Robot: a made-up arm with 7 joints.
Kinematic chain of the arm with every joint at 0, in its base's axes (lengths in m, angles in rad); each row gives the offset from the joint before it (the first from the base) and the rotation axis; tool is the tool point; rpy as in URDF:
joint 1: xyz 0.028 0.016 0.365 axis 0 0.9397 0.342
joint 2: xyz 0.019 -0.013 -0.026 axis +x
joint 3: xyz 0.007 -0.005 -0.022 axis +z
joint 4: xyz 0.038 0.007 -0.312 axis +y
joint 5: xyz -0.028 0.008 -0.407 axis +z
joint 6: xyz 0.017 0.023 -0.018 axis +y
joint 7: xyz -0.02 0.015 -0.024 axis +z
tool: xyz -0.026 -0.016 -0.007 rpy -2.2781 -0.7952 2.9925
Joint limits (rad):
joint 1: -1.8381..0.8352
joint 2: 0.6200..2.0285
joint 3: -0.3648..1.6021
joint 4: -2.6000..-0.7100
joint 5: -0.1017..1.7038
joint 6: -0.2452..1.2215
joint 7: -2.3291..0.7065
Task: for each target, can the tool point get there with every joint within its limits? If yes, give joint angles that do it. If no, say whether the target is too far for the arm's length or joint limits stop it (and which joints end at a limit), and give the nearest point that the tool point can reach.
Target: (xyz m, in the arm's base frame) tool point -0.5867 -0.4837 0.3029
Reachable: no: joint limits stop it (at a limit: joint 1, joint 2, joint 6) | nearest point -0.2986 -0.0819 0.4017 | short by 0.504 m
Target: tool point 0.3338 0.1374 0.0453
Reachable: yes | joints 0.6174 0.7298 0.0152 -2.3150 1.2619 0.1110 -0.6028
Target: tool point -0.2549 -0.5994 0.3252
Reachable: no: joint limits stop it (at a limit: joint 2, joint 4, joint 5, joint 6, joint 7) | nearest point -0.2002 -0.1309 0.4601 | short by 0.491 m
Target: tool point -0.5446 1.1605 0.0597
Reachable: no: too far | nearest point -0.3153 0.7016 0.1658 | short by 0.524 m
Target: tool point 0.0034 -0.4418 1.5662
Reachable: no: too far | nearest point 0.2068 -0.1640 0.9444 | short by 0.711 m
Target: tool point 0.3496 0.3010 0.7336
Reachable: yes | joints 0.5840 1.7988 1.3644 -1.6214 1.1959 0.6210 0.4449
